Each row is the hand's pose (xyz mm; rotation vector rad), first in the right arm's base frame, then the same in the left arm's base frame.
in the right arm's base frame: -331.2 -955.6 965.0 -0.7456 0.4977 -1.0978
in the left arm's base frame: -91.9 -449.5 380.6 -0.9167 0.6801 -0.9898
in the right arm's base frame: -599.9 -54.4 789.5 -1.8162 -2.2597 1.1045
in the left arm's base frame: -425.9 438.2 255.7 -1.5574 -2.1455 1.2914
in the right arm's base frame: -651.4 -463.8 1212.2 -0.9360 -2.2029 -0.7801
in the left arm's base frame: -358.2 40.8 687.5 -0.9554 -2.0108 -0.5865
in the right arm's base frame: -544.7 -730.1 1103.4 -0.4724 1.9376 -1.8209
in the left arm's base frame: -272.5 -225.7 562.0 -0.7653 2.0537 -1.8447
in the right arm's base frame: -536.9 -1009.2 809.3 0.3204 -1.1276 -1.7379
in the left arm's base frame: -327.6 -513.5 281.7 0.1005 -0.9602 -1.6813
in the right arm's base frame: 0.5 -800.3 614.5 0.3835 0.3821 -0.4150
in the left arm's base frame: 138.2 -296.2 -44.3 0.2995 0.6227 -0.4387
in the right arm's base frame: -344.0 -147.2 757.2 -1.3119 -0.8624 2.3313
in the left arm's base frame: -182.7 351.4 163.6 -0.9964 -0.7783 2.4708
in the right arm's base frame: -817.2 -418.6 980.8 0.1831 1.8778 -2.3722
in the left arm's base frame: -577.1 74.3 503.1 0.1475 -1.9079 2.4688
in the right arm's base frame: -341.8 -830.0 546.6 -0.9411 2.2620 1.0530
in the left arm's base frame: -209.1 -337.3 -25.1 -0.9015 2.4742 1.2140
